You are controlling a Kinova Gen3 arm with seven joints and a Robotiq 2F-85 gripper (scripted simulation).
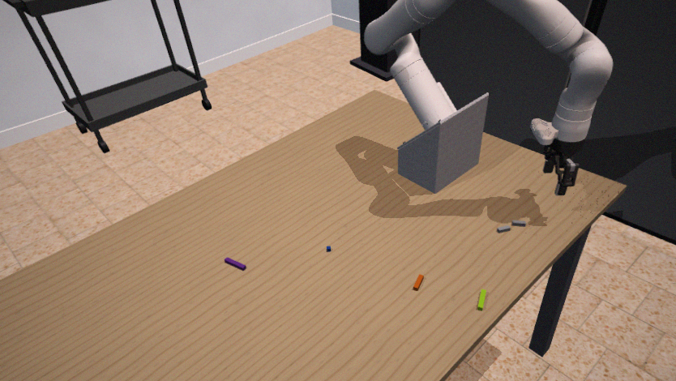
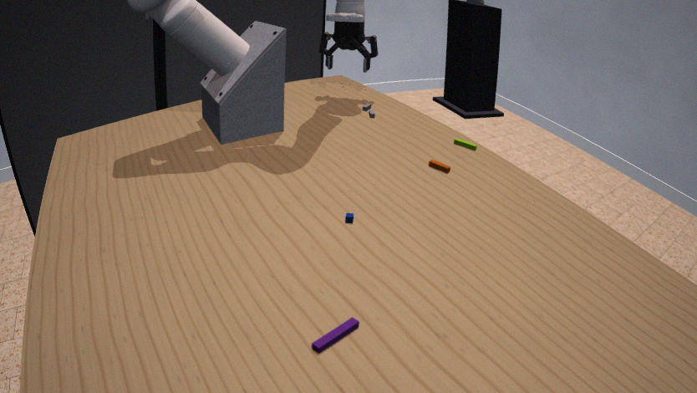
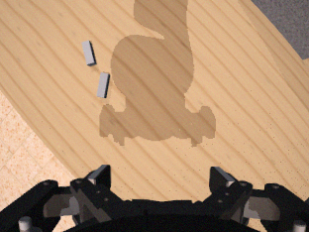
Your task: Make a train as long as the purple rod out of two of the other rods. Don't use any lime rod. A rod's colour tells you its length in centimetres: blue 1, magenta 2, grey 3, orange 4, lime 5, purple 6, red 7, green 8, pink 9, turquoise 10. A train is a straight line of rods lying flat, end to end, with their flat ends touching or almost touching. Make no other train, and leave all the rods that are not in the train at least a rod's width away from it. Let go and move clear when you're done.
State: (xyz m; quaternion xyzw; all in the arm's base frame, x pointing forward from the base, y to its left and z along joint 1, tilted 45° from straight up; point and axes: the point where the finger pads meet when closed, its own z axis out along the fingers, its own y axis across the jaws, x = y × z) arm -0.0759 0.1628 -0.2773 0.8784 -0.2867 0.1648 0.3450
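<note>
Now: the orange rod 44 cm ahead of my hand, 2 cm to the right of it and 7 cm below it. The rest, counted from my hand: lime rod (37 cm ahead, 10 cm to the left, 7 cm below); purple rod (74 cm ahead, 35 cm to the right, 7 cm below); blue rod (53 cm ahead, 24 cm to the right, 7 cm below).
</note>
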